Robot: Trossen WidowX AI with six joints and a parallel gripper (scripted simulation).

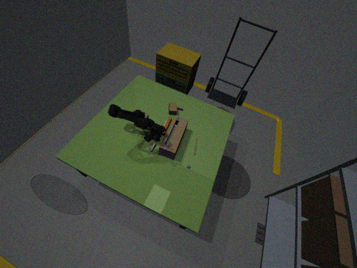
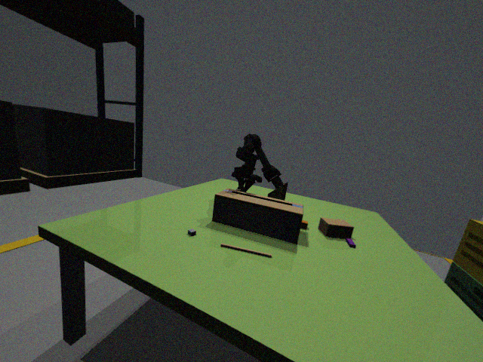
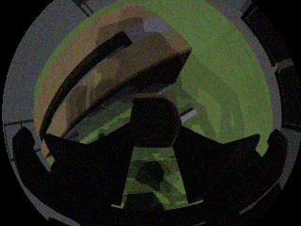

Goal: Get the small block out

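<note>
My gripper tip is now 10 mm below the brownish block. Round my gripper tip: grey piece 330 mm ahead, 100 mm to the right, 100 mm below; orange bar 240 mm to the left, 100 mm below, 10 mm ahead; thin rod 350 mm ahead, 120 mm to the left, 110 mm below.
</note>
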